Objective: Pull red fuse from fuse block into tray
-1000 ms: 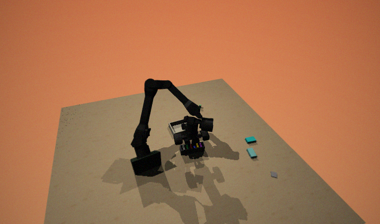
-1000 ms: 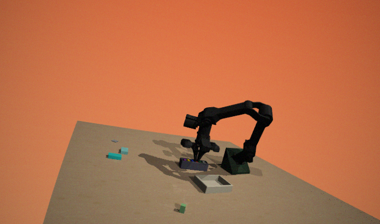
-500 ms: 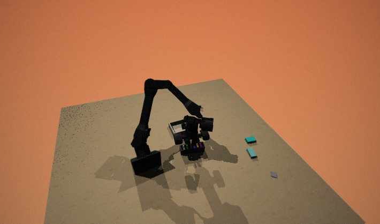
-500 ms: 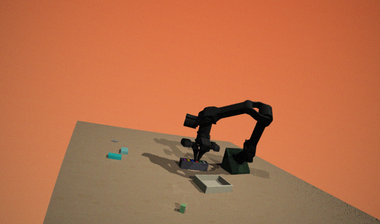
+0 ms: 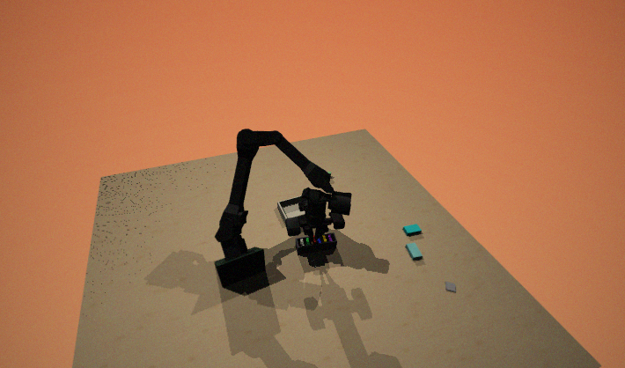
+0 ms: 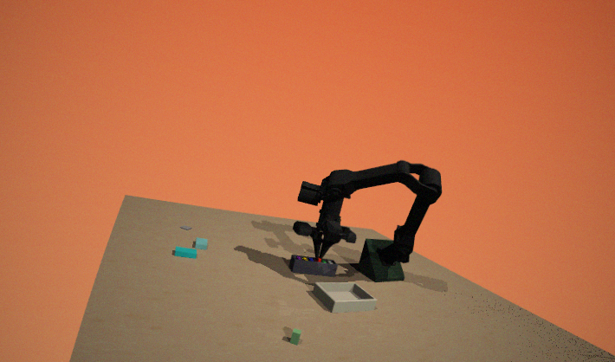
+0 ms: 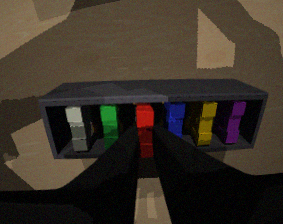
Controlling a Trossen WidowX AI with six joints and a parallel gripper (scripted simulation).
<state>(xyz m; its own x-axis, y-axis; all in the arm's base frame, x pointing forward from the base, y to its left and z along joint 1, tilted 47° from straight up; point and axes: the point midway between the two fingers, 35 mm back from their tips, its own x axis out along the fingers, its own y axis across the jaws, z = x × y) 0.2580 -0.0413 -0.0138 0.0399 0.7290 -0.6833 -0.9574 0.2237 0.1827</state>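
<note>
My gripper tip is now 180 mm to the right of the grey tray, 40 mm above it and 30 mm short of it. Also, from my gripper tip: red fuse (10 mm below); small green block (310 mm to the left, 260 mm ahead, 30 mm below); small grey tile (340 mm to the right, 320 mm ahead, 40 mm below).
</note>
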